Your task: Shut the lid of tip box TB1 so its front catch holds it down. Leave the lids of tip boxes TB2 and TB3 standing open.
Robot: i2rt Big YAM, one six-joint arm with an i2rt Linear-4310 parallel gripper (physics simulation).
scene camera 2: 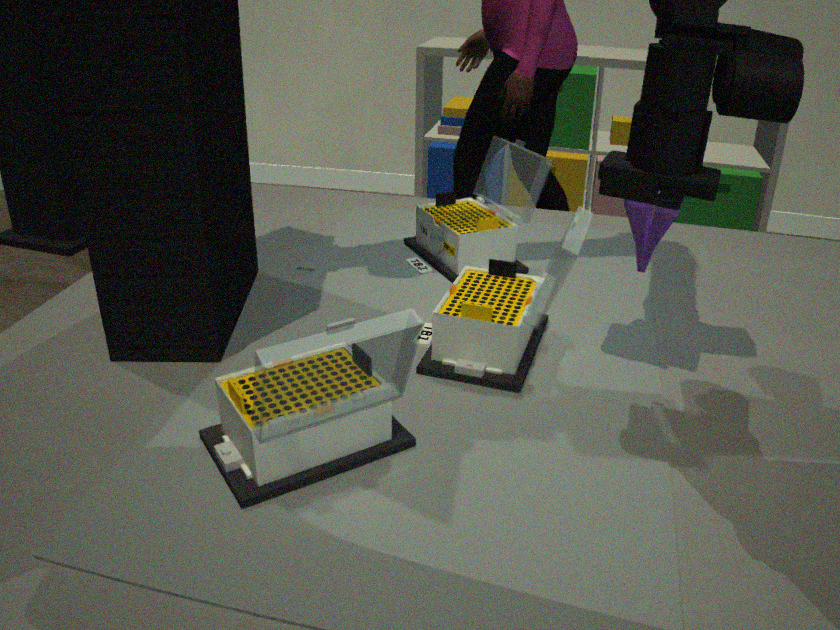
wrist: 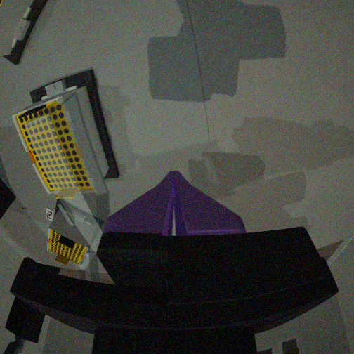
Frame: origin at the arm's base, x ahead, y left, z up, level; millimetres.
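Seen in the pictures: gripper, fingertip midpoint: (scene camera 2: pixel 641 270).
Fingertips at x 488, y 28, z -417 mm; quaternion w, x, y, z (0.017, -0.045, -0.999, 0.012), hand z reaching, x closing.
Observation:
Pixels of each thing's middle, then the offset from my fingertips to it.
- Tip box TB1, body centre: (scene camera 2: pixel 477 316) dx -157, dy +5, dz -80 mm
- Tip box TB2, body centre: (scene camera 2: pixel 298 403) dx -259, dy -203, dz -80 mm
- Tip box TB3, body centre: (scene camera 2: pixel 456 236) dx -241, dy +215, dz -80 mm
Tip box TB1 (scene camera 2: pixel 478 342) (wrist: pixel 55 150) is the middle box, on a dark base, with yellow tip rack showing. Its clear lid (scene camera 2: pixel 575 233) stands open on the box's right side in the scene view. Tip box TB2 (scene camera 2: pixel 322 437) is nearest the scene camera, with its clear lid (scene camera 2: pixel 405 352) open; part of it shows at the wrist view's top left. Tip box TB3 (scene camera 2: pixel 488 245) (wrist: pixel 67 247) is at the back, with its clear lid (scene camera 2: pixel 519 169) open. My gripper (scene camera 2: pixel 641 269) (wrist: pixel 173 178) is shut and empty, above the table, to the right of TB1 and its lid in the scene view.
A tall dark block (scene camera 2: pixel 169 203) stands left of the boxes. Label cards (scene camera 2: pixel 425 333) (scene camera 2: pixel 418 265) lie beside TB1 and TB3. Behind the table are a person in a pink top (scene camera 2: pixel 532 33) and a shelf unit (scene camera 2: pixel 631 59) with coloured bins.

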